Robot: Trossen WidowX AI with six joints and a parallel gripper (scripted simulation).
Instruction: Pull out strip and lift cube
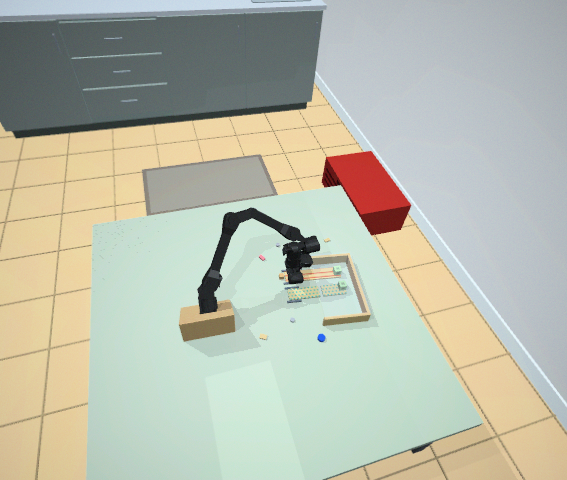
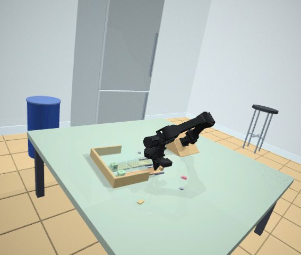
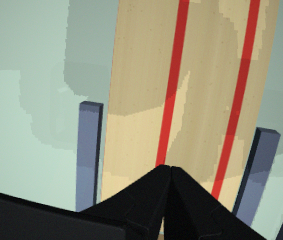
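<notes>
My gripper tip is now 40 mm past the tan block. Round my gripper tip: blue disc 50 mm ahead, 310 mm to the right; then pink piece 110 mm behind, 120 mm to the left.
</notes>
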